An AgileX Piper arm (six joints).
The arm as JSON. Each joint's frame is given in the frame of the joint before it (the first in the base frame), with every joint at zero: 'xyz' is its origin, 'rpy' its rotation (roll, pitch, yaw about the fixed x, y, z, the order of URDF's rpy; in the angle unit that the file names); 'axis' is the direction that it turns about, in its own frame. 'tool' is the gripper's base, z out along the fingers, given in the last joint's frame.
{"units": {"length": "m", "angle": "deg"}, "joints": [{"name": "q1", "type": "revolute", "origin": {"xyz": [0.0, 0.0, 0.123], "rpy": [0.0, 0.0, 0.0]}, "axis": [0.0, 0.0, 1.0]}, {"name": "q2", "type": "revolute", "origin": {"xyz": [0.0, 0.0, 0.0], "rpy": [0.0, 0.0, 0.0]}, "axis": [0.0, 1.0, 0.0]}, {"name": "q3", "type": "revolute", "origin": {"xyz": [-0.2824, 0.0, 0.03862], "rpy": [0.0, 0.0, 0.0]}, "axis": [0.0, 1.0, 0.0]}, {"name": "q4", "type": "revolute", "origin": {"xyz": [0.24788, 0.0, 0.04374], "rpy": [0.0, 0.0, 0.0]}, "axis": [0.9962, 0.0, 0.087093]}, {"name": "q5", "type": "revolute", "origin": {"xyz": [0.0, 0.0, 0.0], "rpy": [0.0, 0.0, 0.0]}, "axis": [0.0, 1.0, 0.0]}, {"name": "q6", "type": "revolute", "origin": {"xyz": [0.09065, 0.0, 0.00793], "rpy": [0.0, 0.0, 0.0]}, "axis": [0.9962, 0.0, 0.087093]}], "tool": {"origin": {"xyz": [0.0, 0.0, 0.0], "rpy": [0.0, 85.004, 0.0]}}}
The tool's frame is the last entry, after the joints.
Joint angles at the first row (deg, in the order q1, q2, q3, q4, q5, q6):
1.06 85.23 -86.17 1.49 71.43 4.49
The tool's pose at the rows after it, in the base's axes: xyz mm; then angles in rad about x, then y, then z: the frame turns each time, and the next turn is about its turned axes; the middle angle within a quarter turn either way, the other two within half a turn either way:
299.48, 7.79, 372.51, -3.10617, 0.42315, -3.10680
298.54, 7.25, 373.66, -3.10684, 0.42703, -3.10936
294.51, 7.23, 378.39, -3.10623, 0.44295, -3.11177
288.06, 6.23, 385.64, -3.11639, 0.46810, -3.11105
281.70, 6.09, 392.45, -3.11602, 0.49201, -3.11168
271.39, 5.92, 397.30, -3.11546, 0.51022, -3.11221
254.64, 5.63, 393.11, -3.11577, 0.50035, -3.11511
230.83, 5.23, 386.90, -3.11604, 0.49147, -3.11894
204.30, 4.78, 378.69, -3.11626, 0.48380, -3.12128
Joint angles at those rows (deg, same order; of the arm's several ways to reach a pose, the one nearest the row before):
1.06 85.23 -86.17 1.49 71.65 3.33
0.96 85.02 -86.17 1.49 71.66 3.08
0.97 84.10 -86.18 1.49 71.66 2.98
0.97 82.67 -86.17 0.90 71.66 2.99
0.97 81.30 -86.17 0.88 71.66 2.98
0.97 79.18 -85.09 0.88 71.65 2.99
0.97 75.83 -81.18 0.88 71.66 2.80
0.97 71.01 -75.85 0.88 71.66 2.57
0.97 65.56 -70.08 0.88 71.77 2.42

